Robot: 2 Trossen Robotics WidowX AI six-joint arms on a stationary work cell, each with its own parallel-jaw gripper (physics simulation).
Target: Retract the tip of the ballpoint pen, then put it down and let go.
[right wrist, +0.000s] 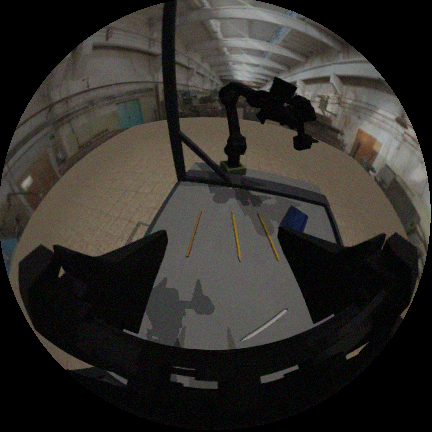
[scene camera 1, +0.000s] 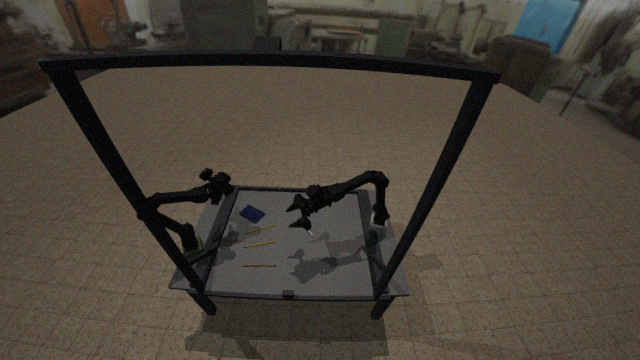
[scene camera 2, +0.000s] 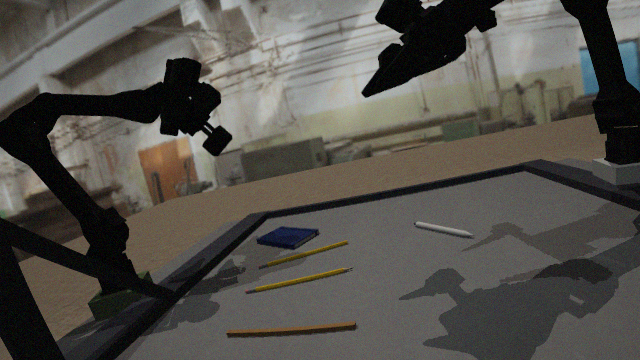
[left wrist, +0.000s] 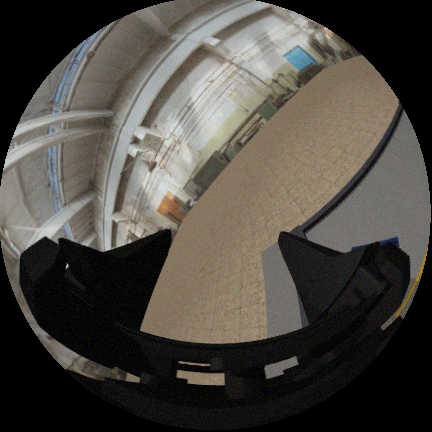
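Pixels of known places: left gripper, fingertip midpoint: [right wrist: 316,129] [scene camera 1: 217,173] [scene camera 2: 205,126] [left wrist: 226,236]; right gripper, fingertip midpoint: [right wrist: 223,234] [scene camera 1: 287,218] [scene camera 2: 370,91]; left arm's base at its link origin: [right wrist: 232,163] [scene camera 1: 191,245]; right arm's base at its link origin: [scene camera 1: 379,220] [scene camera 2: 626,160].
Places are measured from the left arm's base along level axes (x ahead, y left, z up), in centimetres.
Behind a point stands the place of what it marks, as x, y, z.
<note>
A white ballpoint pen [scene camera 1: 311,233] {63.8, -21.7, -3.0} [scene camera 2: 443,229] {62.8, -17.9, -3.2} [right wrist: 265,325] {63.0, -17.3, -2.9} lies flat on the grey table top. In scene camera 2 its tapered end points right and a small dark end points left. Whether the writing tip is out is too small to tell. My right gripper [scene camera 1: 289,218] {48.2, -25.0, 23.1} [right wrist: 223,234] {48.2, -25.0, 23.1} is open and empty, above the table; in scene camera 1 its lower finger shows just left of the pen, and in scene camera 2 it is high above the pen. My left gripper [left wrist: 226,236] {25.9, 17.8, 28.2} is open and empty, raised near the table's left side, far from the pen.
A dark blue book [scene camera 1: 252,214] {38.0, 8.5, -2.8} [scene camera 2: 287,237] {37.8, 7.2, -2.8} [right wrist: 294,220] {37.9, 9.3, -2.8} lies left of the pen. Two yellow pencils [scene camera 2: 303,254] {38.3, -4.2, -3.5} [scene camera 2: 300,281] {34.7, -14.4, -3.7} and an orange-brown stick [scene camera 1: 259,265] {29.7, -26.4, -3.3} [scene camera 2: 291,330] {30.0, -26.7, -3.3} [right wrist: 194,234] {30.9, -26.6, -3.3} lie nearer the front. Dark frame posts [scene camera 1: 430,190] {72.0, -69.4, 68.5} stand at the table's sides.
</note>
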